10 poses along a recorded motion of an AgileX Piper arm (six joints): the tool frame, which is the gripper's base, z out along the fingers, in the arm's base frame.
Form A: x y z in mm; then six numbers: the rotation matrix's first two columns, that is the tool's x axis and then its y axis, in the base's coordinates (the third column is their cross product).
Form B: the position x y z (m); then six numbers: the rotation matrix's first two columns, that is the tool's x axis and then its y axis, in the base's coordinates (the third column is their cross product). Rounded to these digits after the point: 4 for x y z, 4 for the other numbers.
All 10 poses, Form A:
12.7 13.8 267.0 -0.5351 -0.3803 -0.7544 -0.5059 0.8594 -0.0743
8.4 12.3 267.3 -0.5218 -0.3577 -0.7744 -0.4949 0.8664 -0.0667
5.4 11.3 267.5 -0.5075 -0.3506 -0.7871 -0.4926 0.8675 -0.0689
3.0 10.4 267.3 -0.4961 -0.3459 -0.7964 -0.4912 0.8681 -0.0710
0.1 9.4 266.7 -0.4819 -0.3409 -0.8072 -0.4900 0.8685 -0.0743
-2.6 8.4 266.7 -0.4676 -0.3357 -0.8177 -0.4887 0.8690 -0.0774
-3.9 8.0 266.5 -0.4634 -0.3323 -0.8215 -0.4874 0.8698 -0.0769
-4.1 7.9 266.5 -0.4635 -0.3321 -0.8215 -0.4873 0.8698 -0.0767
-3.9 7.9 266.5 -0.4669 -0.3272 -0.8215 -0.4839 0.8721 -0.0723
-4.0 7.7 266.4 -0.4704 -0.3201 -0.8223 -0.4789 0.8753 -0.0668
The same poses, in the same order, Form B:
0.0127 0.0138 0.2670 -0.5351 -0.3803 -0.7544 -0.5059 0.8594 -0.0743
0.0084 0.0123 0.2673 -0.5218 -0.3577 -0.7744 -0.4949 0.8664 -0.0667
0.0054 0.0113 0.2675 -0.5075 -0.3506 -0.7871 -0.4926 0.8675 -0.0689
0.0030 0.0104 0.2673 -0.4961 -0.3459 -0.7964 -0.4912 0.8681 -0.0710
0.0001 0.0094 0.2667 -0.4819 -0.3409 -0.8072 -0.4900 0.8685 -0.0743
-0.0026 0.0084 0.2667 -0.4676 -0.3357 -0.8177 -0.4887 0.8690 -0.0774
-0.0039 0.0080 0.2665 -0.4634 -0.3323 -0.8215 -0.4874 0.8698 -0.0769
-0.0041 0.0079 0.2665 -0.4635 -0.3321 -0.8215 -0.4873 0.8698 -0.0767
-0.0039 0.0079 0.2665 -0.4669 -0.3272 -0.8215 -0.4839 0.8721 -0.0723
-0.0040 0.0077 0.2664 -0.4704 -0.3201 -0.8223 -0.4789 0.8753 -0.0668

